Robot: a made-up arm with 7 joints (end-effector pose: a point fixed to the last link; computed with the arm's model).
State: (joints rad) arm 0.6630 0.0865 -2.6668 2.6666 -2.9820 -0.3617 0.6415
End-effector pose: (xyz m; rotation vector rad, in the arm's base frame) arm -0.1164 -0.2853 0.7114 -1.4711 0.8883 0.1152
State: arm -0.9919 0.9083 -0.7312 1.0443 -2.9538 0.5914 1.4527
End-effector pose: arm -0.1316 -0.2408 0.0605 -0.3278 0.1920 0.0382
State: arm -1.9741 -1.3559 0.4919 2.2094 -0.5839 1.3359 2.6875
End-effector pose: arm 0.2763 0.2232 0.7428 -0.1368 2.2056 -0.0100
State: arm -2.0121 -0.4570 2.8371 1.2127 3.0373 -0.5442 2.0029
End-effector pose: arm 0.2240 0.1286 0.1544 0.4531 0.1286 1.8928
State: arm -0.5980 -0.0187 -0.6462 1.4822 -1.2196 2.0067 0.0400
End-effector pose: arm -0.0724 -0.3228 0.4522 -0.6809 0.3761 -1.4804
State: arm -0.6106 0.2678 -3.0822 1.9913 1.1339 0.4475 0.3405
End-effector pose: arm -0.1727 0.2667 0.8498 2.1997 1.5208 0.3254
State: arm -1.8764 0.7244 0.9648 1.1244 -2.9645 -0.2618 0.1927
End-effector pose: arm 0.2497 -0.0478 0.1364 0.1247 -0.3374 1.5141
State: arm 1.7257 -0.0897 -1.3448 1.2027 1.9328 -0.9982 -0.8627
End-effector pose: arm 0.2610 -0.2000 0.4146 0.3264 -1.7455 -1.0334
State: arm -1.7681 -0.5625 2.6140 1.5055 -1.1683 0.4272 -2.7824
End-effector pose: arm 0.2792 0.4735 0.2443 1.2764 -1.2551 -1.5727
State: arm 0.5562 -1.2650 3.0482 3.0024 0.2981 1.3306 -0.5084
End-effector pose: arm -0.5195 -0.3155 0.3697 -0.4685 -1.1119 -1.9443
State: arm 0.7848 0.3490 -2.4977 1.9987 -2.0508 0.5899 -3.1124
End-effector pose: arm 0.0219 -0.3135 0.7514 1.1158 2.6047 -0.1755
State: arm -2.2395 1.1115 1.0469 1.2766 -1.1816 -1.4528 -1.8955
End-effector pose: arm 0.1120 -0.2359 0.5248 -1.6879 -0.8503 0.9604
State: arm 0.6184 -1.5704 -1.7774 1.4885 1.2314 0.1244 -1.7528
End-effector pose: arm -0.0377 -0.4918 0.0849 0.4378 -2.4117 -1.1936
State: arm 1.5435 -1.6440 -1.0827 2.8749 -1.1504 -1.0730 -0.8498
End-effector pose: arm -0.1715 -0.3535 0.5014 -1.9870 -1.9539 -0.4918
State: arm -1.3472 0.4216 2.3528 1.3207 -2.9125 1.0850 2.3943
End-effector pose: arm 0.3348 0.2984 0.5995 1.1043 -2.6899 0.5929
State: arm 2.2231 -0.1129 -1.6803 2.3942 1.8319 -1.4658 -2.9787
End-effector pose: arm 0.2060 -0.1897 0.5665 -0.2353 -1.4587 0.1191
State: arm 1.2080 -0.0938 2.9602 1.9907 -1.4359 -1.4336 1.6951
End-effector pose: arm 0.0934 -0.2172 0.5862 -0.1506 -1.9746 0.1312
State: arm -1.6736 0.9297 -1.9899 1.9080 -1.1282 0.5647 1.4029
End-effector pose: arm -0.3883 -0.1397 0.6468 -2.4567 0.7286 -0.9990
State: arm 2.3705 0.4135 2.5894 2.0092 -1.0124 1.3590 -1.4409
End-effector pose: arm -0.0604 -0.3399 0.7362 -0.5323 0.1007 -0.3855
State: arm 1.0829 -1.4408 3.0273 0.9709 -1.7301 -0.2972 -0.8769
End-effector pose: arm 0.1395 -0.1131 0.0125 0.9255 -0.6716 0.3229
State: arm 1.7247 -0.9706 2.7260 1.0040 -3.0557 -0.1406 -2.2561
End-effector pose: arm -0.1533 -0.0353 0.0714 -0.6708 -0.6901 -2.5791
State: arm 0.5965 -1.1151 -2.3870 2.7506 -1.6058 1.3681 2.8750
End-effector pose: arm -0.4639 -0.3160 0.3639 1.4013 0.7003 0.5235
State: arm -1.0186 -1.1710 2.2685 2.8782 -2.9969 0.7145 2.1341
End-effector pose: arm -0.1827 0.5882 0.5068 -0.7471 1.6765 -1.3337
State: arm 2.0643 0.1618 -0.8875 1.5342 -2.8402 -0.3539 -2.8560
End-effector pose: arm 0.1383 0.3187 0.2773 1.5667 -0.7610 0.5723
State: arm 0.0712 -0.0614 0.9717 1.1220 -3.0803 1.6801 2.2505
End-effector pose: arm 0.2204 0.3680 0.5659 -0.5895 2.6742 -1.1102
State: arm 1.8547 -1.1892 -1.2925 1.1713 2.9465 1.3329 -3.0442
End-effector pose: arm 0.4660 -0.0212 0.4776 -1.3971 2.4776 0.7089
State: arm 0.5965 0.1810 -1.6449 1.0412 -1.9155 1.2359 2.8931
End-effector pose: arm 0.0889 -0.3658 0.3664 -1.5643 -2.3208 -0.9094
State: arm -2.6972 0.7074 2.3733 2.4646 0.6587 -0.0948 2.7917
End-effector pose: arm -0.2337 -0.2674 0.7771 -2.0124 -0.4959 0.2975
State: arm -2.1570 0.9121 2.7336 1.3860 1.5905 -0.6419 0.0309
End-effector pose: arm 0.3181 -0.2212 0.5523 -1.9294 1.3869 1.6453
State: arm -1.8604 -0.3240 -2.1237 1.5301 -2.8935 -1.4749 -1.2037
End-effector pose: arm -0.0230 0.0956 0.3182 0.2111 0.0755 0.0605
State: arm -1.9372 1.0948 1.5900 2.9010 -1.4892 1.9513 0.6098
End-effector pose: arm -0.0576 -0.4599 0.3506 -0.1750 -0.9567 -2.3239
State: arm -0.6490 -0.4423 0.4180 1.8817 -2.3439 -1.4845 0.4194
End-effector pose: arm 0.1282 0.1841 0.4428 -0.2182 -0.2954 2.5851
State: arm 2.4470 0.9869 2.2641 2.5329 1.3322 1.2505 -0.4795
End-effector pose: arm -0.3449 0.0989 0.7942 -0.1066 -2.6796 0.9319
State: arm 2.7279 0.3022 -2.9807 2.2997 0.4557 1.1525 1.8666
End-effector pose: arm 0.2311 0.0017 0.8245 1.7744 -1.3798 -1.8197
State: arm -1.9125 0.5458 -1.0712 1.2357 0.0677 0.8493 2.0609
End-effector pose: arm -0.4031 -0.0574 0.2671 1.1601 0.0368 0.9960
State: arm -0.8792 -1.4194 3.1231 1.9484 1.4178 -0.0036 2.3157
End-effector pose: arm -0.1604 0.5123 0.0428 0.2530 -0.1392 -1.7233
